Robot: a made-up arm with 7 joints. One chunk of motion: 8 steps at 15 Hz.
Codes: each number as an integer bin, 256 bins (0 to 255) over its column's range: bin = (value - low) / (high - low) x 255, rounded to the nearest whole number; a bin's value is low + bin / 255 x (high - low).
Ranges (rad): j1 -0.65..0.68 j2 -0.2..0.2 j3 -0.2..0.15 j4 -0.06..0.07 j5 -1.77..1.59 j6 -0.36..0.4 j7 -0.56..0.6
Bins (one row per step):
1: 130 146 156 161 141 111 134
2: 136 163 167 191 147 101 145
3: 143 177 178 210 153 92 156
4: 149 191 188 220 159 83 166
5: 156 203 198 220 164 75 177
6: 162 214 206 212 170 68 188
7: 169 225 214 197 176 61 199
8: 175 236 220 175 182 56 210
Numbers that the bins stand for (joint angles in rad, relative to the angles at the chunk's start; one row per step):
1: 0.0280 0.0290 0.0141 0.0221 0.0879 -0.0292 0.0496
2: 0.0593 0.0557 0.0292 0.0374 0.1669 -0.0590 0.0996
3: 0.0958 0.0776 0.0443 0.0471 0.2460 -0.0858 0.1496
4: 0.1271 0.0996 0.0580 0.0522 0.3251 -0.1126 0.1951
5: 0.1636 0.1184 0.0718 0.0522 0.3909 -0.1365 0.2452
6: 0.1949 0.1357 0.0827 0.0481 0.4700 -0.1573 0.2952
7: 0.2315 0.1529 0.0937 0.0404 0.5491 -0.1782 0.3453
8: 0.2627 0.1702 0.1020 0.0292 0.6281 -0.1931 0.3953

